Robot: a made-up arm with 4 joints.
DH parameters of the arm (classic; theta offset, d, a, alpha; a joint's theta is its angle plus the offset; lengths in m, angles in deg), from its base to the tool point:
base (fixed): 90 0.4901 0.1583 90
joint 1: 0 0.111 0.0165 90
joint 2: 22.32 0 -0.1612 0
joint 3: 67.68 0.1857 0.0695 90
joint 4: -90 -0.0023 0.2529 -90
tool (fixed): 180 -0.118 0 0
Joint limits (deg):
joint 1: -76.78..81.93
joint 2: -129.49..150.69
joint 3: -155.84..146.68
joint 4: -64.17..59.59
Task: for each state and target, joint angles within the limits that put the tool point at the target. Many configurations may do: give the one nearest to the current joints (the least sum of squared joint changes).
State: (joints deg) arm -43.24 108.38 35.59 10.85
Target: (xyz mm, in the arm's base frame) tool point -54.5 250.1 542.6
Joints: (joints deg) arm -29.86 92.09 26.41 17.91
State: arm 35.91 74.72 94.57 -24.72
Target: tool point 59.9 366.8 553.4
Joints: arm 48.05 68.79 55.28 -49.83
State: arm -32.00 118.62 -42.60 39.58
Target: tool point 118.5 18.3 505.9
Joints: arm 11.79 68.72 -27.04 59.59
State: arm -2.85 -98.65 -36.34 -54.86
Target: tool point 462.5 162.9 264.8
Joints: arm -35.37 -129.49 -69.42 -64.03
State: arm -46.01 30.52 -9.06 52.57
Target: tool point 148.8 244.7 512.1
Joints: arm -15.35 35.44 -76.19 59.59
